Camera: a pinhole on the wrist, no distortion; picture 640 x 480 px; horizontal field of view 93.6 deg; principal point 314.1 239.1 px. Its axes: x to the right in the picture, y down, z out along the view. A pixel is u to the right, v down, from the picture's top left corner.
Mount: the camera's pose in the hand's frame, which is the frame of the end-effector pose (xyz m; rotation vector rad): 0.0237 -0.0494 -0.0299 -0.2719 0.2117 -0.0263
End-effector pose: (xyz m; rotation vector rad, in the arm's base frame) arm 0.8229 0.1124 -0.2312 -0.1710 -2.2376 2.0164
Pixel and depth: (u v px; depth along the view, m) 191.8 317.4 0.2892
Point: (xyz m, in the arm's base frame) 0.8118 -0.1229 -0.3621
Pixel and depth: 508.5 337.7 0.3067
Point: 0.5128 -0.0158 -0.3630
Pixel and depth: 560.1 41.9 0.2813
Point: 0.4787 -0.0862 -0.0857
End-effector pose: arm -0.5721 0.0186 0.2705 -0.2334 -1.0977 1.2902
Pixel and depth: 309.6 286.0 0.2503
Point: -0.7634 0.0166 0.3707
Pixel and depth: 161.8 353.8 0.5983
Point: -1.1798 -0.2142 0.2294
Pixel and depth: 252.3 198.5 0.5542
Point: -0.9985 -0.1691 0.5373
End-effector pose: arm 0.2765 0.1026 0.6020 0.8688 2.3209 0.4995
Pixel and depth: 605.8 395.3 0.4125
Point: 0.2291 0.6506 0.3641
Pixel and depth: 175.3 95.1 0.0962
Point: 0.2993 0.0667 0.5056
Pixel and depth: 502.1 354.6 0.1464
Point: 0.2557 0.2388 0.5086
